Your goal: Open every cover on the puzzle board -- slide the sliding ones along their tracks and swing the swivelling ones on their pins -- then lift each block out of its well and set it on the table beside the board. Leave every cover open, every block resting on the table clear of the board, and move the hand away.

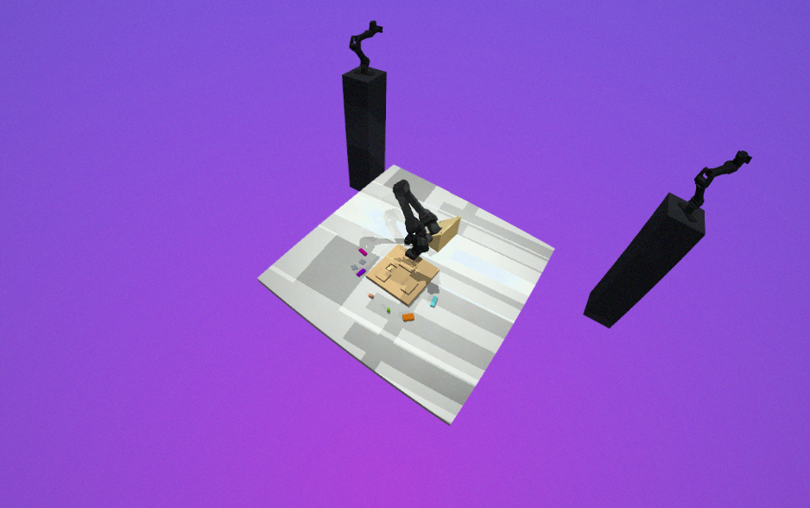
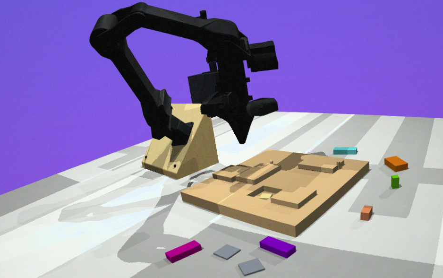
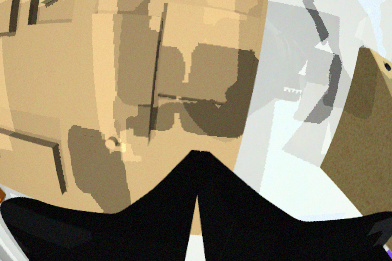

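My gripper tip is now 100 mm short of the tan puzzle board, 60 mm above it and 20 mm to the left of it. From my gripper tip the other things lie so: cyan piece: 210 mm to the left, 170 mm ahead, 80 mm below; then magenta piece: 300 mm to the right, 110 mm ahead, 80 mm below; then purple piece: 230 mm ahead, 220 mm to the right, 80 mm below.
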